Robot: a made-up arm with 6 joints.
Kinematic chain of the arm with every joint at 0, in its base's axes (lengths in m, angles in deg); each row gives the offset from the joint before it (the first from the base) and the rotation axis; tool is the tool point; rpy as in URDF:
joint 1: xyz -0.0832 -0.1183 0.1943 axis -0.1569 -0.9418 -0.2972
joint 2: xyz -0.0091 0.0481 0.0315 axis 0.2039 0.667 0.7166
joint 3: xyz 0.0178 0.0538 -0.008 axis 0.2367 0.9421 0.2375
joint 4: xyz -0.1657 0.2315 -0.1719 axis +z
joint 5: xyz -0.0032 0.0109 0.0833 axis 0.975 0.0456 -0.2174
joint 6: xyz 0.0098 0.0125 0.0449 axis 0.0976 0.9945 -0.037
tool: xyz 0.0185 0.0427 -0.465 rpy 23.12 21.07 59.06
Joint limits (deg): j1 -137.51..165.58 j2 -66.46..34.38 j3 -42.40..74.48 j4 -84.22..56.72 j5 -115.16..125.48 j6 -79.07..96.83
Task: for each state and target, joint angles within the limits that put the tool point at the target. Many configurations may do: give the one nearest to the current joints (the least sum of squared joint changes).
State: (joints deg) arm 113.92 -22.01 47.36 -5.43 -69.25 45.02
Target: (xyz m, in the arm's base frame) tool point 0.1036 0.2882 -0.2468
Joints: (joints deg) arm 101.97 -41.88 57.41 -18.71 -71.51 57.45
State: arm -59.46 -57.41 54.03 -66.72 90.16 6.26
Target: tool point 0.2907 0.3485 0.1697
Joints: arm -45.52 -64.47 53.67 -57.03 103.03 22.88
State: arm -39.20 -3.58 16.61 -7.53 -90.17 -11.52
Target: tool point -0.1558 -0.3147 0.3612
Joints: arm -52.64 14.57 28.49 -23.91 -98.33 7.72
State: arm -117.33 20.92 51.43 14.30 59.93 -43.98
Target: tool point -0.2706 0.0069 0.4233
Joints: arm -130.16 33.05 23.92 -25.89 44.98 -79.07
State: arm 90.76 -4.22 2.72 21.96 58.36 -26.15
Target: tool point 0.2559 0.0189 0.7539
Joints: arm 97.67 -33.36 -15.04 8.87 37.91 -29.99
